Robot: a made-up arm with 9 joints.
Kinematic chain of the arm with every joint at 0, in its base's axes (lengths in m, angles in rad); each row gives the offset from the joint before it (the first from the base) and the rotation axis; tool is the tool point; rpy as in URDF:
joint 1: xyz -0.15 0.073 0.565 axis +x
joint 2: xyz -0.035 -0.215 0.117 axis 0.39 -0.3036 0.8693
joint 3: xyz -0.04 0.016 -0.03 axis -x
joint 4: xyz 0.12 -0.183 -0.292 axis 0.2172 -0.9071 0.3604
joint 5: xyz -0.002 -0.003 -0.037 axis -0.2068 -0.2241 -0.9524
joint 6: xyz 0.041 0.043 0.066 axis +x
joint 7: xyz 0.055 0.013 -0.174 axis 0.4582 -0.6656 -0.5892
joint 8: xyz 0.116 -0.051 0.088 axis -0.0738 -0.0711 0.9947
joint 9: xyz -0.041 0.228 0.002 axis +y
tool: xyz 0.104 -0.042 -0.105 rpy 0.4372 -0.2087 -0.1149
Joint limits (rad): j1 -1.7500..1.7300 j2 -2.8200..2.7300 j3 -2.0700..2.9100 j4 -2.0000..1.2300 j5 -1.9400..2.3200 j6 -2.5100..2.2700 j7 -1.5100..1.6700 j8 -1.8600..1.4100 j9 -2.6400..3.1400
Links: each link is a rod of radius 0.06 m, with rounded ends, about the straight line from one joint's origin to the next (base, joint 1, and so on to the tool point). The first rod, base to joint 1, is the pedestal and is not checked.
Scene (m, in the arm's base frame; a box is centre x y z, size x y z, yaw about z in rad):
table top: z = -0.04
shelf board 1: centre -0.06 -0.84 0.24 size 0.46 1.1 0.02 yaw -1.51
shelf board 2: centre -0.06 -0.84 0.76 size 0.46 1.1 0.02 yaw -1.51
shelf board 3: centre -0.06 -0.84 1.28 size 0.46 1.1 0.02 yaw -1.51
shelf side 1: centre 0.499 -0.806 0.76 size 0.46 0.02 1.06 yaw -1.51
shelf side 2: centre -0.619 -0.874 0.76 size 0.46 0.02 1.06 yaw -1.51
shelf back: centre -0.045 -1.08 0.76 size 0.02 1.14 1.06 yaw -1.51
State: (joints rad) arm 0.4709 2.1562 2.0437 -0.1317 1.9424 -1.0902 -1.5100 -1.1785 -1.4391
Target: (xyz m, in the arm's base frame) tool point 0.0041 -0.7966 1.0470
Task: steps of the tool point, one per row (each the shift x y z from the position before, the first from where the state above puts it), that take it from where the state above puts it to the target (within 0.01 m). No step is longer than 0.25 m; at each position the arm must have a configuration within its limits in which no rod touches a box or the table.
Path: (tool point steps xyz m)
1: 0.0292 0.1794 0.0053
2: -0.0517 0.1896 -0.0053
3: -0.0485 -0.0841 0.1573
4: -0.0634 -0.0137 0.1935
5: -0.0747 0.0694 0.1973
6: 0.0539 -0.1451 0.0288
7: 0.0081 -0.1328 0.0020
8: -0.0384 -0.1098 -0.0308

